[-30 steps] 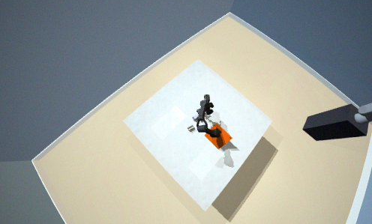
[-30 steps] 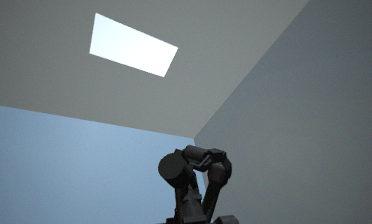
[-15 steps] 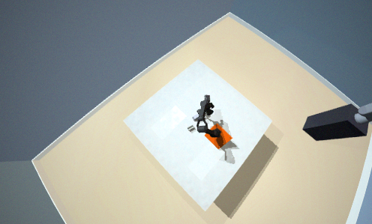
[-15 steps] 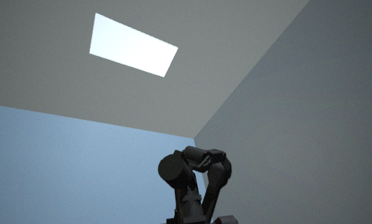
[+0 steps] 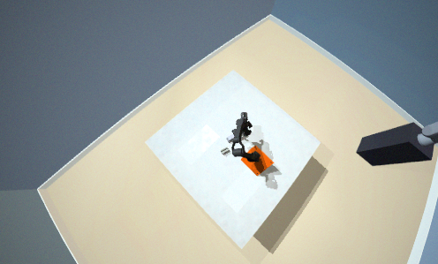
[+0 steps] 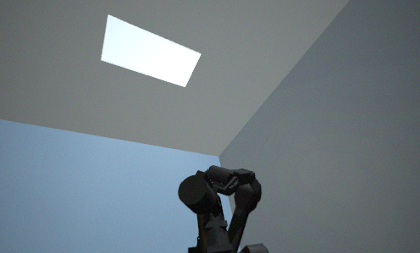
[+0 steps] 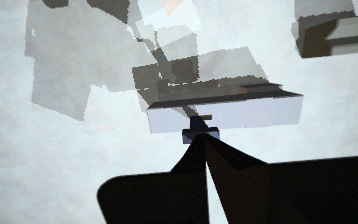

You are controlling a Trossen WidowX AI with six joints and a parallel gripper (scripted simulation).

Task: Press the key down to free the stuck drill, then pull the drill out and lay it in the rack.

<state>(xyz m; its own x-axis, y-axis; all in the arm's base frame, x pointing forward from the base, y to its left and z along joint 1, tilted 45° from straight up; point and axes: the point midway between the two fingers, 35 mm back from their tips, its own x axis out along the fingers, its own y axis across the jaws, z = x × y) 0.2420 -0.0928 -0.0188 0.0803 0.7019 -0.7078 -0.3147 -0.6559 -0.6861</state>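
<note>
Right now my gripper tip is 7 cm above the drill, 5 cm to the right of it and 2 cm short of it. From my gripper tip the other things lie so: grey ribbed block: 22 cm to the left, 10 cm below.
</note>
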